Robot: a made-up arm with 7 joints.
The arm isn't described. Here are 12 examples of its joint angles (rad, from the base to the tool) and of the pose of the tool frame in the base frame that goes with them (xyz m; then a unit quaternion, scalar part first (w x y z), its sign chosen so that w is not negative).
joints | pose
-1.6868 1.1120 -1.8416 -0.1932 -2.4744 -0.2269 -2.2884 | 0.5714 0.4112 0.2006 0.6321 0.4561 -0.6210 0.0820
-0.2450 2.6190 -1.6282 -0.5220 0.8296 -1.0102 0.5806 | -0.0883 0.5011 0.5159 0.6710 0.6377 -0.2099 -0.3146
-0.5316 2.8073 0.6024 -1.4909 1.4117 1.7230 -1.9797 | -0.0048 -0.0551 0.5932 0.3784 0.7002 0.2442 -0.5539
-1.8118 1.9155 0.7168 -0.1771 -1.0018 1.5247 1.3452 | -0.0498 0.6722 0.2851 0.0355 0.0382 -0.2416 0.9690
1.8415 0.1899 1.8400 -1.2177 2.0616 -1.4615 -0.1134 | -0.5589 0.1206 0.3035 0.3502 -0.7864 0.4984 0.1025
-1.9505 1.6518 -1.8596 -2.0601 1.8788 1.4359 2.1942 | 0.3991 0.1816 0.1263 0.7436 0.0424 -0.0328 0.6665
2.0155 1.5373 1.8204 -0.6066 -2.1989 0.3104 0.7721 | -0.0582 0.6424 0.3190 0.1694 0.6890 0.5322 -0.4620
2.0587 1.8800 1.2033 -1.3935 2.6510 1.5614 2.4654 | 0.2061 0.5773 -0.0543 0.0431 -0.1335 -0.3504 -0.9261
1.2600 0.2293 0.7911 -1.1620 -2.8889 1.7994 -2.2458 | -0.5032 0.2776 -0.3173 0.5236 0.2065 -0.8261 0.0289
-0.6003 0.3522 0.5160 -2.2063 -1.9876 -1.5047 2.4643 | 0.3784 0.1700 -0.0091 0.6056 -0.0900 -0.6757 -0.4107
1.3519 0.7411 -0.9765 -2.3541 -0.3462 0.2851 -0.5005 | -0.2632 -0.0489 -0.2573 0.7946 -0.1736 -0.3070 -0.4941
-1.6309 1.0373 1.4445 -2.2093 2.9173 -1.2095 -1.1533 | 0.0063 0.3735 0.1787 0.5336 0.6184 0.4842 -0.3138
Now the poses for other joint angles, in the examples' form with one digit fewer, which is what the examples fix.
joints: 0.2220 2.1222 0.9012 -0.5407 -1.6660 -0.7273 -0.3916
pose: 0.165 0.538 0.455 0.172 0.631 0.372 -0.658
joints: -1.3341 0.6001 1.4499 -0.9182 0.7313 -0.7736 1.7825
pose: 0.543 0.424 0.050 0.661 0.588 0.412 -0.217
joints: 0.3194 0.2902 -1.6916 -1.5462 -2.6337 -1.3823 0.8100
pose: -0.180 -0.214 -0.513 0.296 0.395 0.091 0.865
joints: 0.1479 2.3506 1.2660 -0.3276 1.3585 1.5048 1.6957
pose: 0.091 0.443 0.575 0.250 -0.386 -0.416 0.784
